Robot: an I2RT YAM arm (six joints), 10 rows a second.
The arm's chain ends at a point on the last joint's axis. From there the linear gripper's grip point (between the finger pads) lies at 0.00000 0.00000 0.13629 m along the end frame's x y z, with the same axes.
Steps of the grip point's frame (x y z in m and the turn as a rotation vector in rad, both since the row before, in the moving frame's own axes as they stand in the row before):
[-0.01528 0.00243 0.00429 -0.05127 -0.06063 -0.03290]
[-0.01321 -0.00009 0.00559 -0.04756 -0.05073 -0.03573]
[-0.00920 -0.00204 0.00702 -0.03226 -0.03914 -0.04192]
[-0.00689 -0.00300 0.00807 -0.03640 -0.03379 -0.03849]
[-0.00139 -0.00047 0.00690 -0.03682 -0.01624 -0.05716]
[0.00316 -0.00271 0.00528 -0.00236 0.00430 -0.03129]
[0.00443 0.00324 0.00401 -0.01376 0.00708 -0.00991]
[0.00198 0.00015 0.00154 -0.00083 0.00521 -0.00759]
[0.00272 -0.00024 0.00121 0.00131 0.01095 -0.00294]
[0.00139 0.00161 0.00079 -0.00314 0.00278 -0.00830]
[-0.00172 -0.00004 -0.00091 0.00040 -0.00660 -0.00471]
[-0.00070 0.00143 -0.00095 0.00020 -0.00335 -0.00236]
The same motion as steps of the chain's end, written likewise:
[-0.00714 -0.00468 0.00472 -0.05127 -0.06063 -0.03290]
[-0.00642 -0.00669 0.00592 -0.04756 -0.05073 -0.03573]
[-0.00396 -0.00655 0.00720 -0.03226 -0.03914 -0.04192]
[-0.00238 -0.00805 0.00824 -0.03640 -0.03379 -0.03849]
[0.00068 -0.00555 0.00701 -0.03682 -0.01624 -0.05716]
[0.00257 -0.00302 0.00528 -0.00236 0.00430 -0.03129]
[0.00346 0.00137 0.00403 -0.01376 0.00708 -0.00991]
[0.00127 0.00004 0.00154 -0.00083 0.00521 -0.00759]
[0.00123 -0.00006 0.00122 0.00131 0.01095 -0.00294]
[0.00101 0.00118 0.00079 -0.00314 0.00278 -0.00830]
[-0.00082 0.00001 -0.00091 0.00040 -0.00660 -0.00471]
[-0.00024 0.00146 -0.00095 0.00020 -0.00335 -0.00236]

